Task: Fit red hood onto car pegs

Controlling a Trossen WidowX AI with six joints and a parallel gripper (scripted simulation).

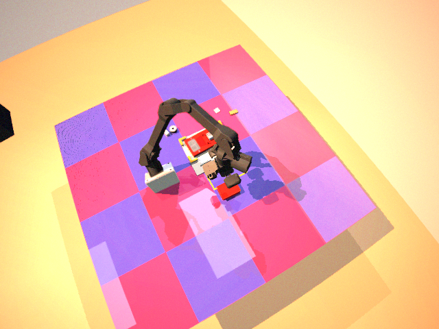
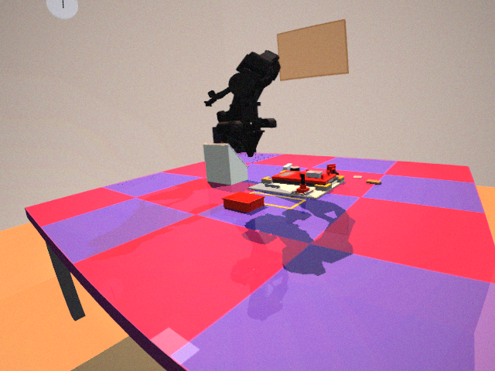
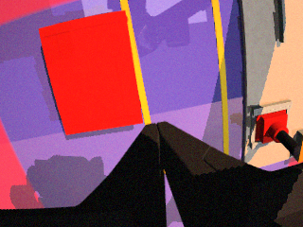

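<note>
Right now my gripper tip is 4 cm to the left of the red hood and 11 cm above it.
</note>
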